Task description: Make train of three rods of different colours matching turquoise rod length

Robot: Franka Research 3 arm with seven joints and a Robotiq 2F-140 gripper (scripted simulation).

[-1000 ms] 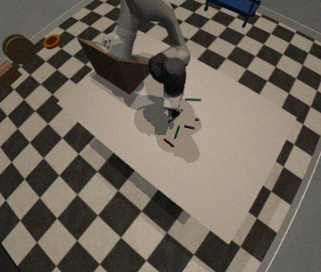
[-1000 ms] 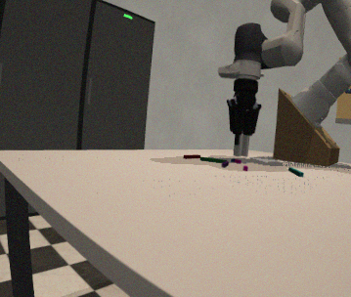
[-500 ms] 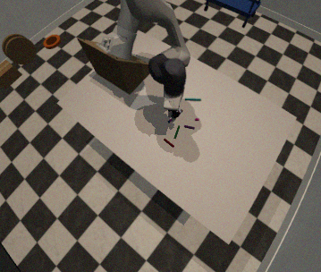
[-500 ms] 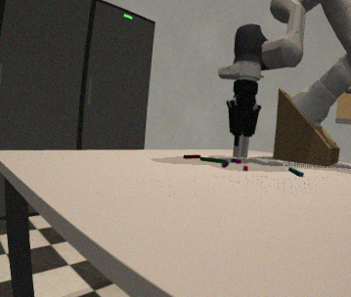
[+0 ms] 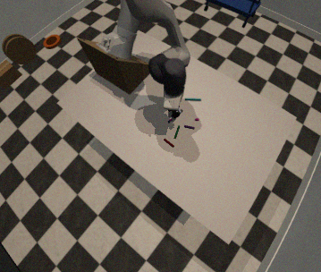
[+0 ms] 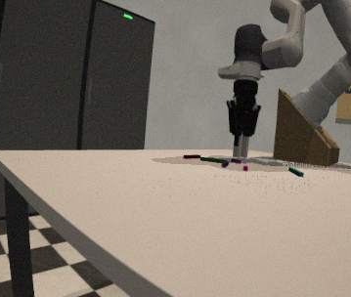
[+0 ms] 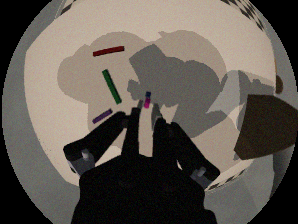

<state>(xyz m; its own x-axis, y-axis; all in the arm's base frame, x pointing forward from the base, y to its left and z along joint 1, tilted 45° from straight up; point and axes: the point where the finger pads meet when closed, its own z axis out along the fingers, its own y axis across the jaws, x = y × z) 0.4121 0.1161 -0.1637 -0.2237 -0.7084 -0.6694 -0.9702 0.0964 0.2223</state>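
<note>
The blue rod lies 5 cm below my hand and 2 cm to the right of it. Round my hand: purple rod: 11 cm ahead, 5 cm below, 3 cm to the left; then red rod: 12 cm to the right, 8 cm ahead, 5 cm below; then green rod: 8 cm ahead, 5 cm below, 4 cm to the right.
</note>
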